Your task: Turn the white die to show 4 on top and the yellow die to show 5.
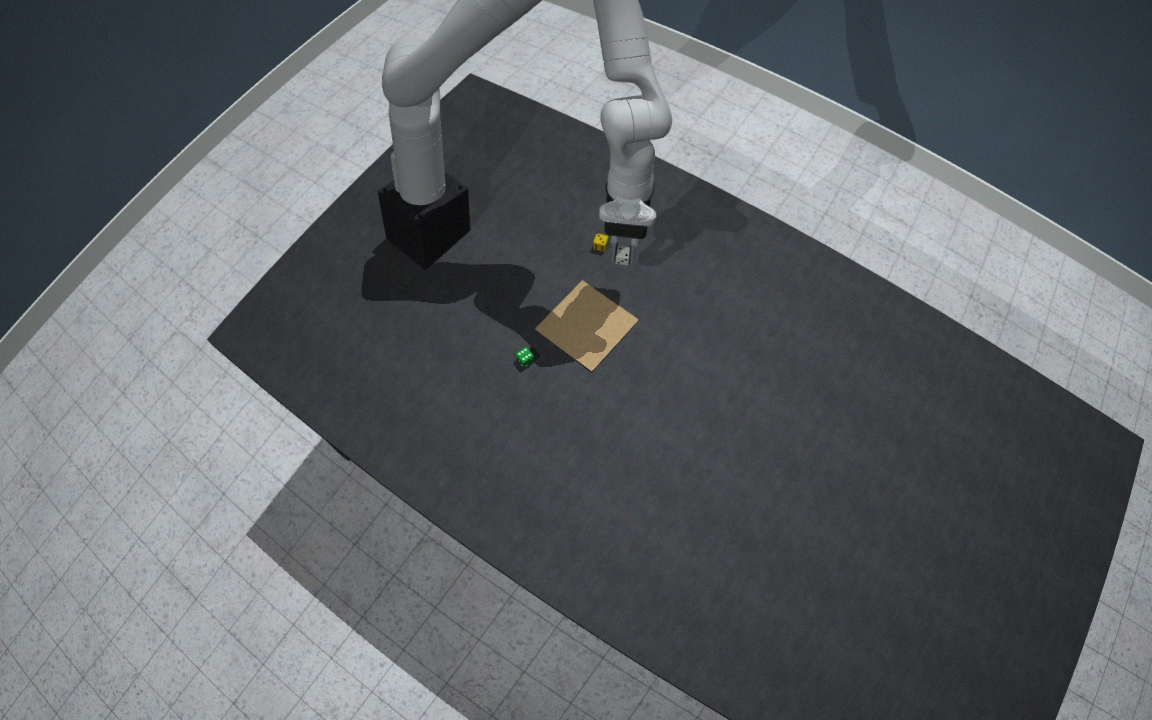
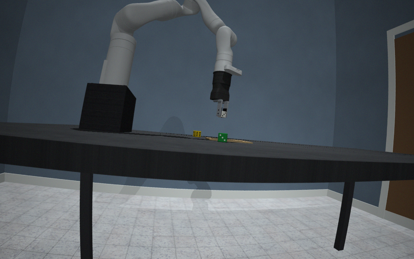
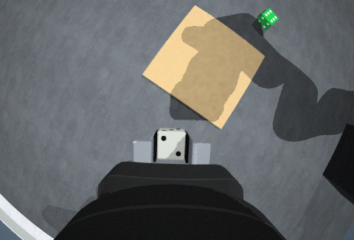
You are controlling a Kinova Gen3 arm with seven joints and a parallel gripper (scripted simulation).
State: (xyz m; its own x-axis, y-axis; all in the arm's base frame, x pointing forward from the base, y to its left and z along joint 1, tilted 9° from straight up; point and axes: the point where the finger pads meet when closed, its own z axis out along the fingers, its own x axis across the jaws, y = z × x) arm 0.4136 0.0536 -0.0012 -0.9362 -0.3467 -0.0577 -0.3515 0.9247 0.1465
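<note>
My hand is 10 cm above the yellow die, 8 cm past it and 6 cm to the right of it. Also, from my hand: green die (23 cm to the right, 10 cm below, 8 cm behind); white die (1 cm below); tan mat (11 cm to the right, 11 cm below, 2 cm behind).
</note>
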